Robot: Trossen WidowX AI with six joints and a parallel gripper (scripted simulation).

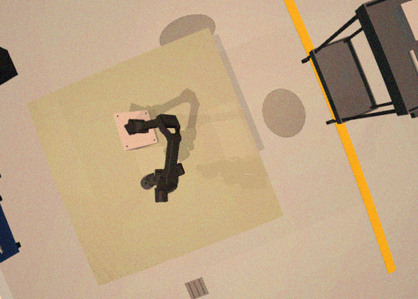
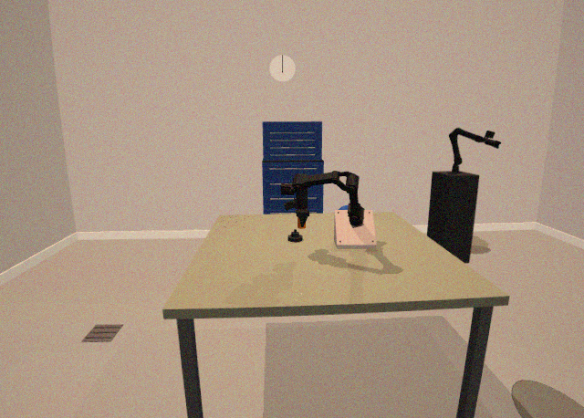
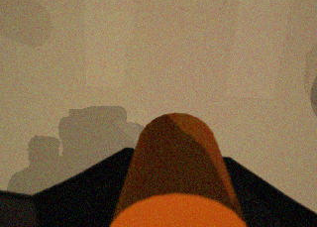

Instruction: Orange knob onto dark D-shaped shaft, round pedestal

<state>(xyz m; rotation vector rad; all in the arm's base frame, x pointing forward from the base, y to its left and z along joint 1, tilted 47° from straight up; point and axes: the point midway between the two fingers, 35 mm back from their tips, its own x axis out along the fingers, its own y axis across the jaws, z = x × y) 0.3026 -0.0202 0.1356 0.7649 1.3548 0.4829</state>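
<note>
Now: gripper tip 19 cm to the left of the round dark pedestal and 11 cm above it. Round my gripper tip: orange knob: 2 cm above.
</note>
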